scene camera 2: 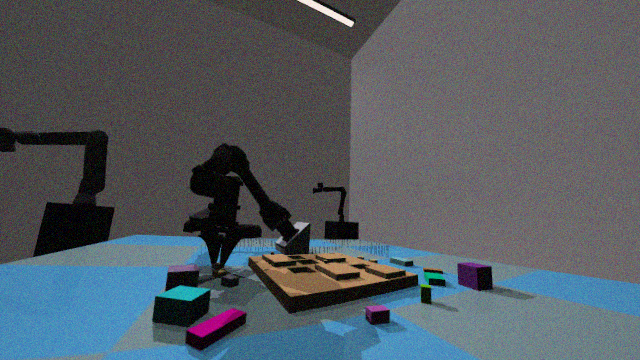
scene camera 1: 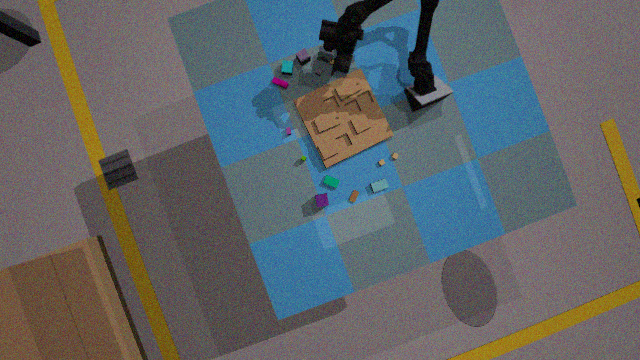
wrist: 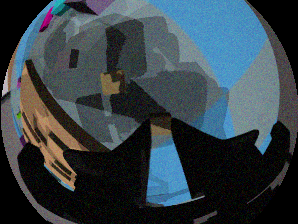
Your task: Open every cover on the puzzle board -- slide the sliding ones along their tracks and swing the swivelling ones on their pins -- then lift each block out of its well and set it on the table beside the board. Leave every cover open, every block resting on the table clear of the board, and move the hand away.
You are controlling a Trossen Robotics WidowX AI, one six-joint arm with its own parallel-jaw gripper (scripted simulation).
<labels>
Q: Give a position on a puzzle board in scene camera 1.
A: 323,100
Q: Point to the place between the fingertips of my gripper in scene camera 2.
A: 217,265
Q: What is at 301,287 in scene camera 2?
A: A puzzle board.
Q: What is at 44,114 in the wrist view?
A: A puzzle board.
</labels>
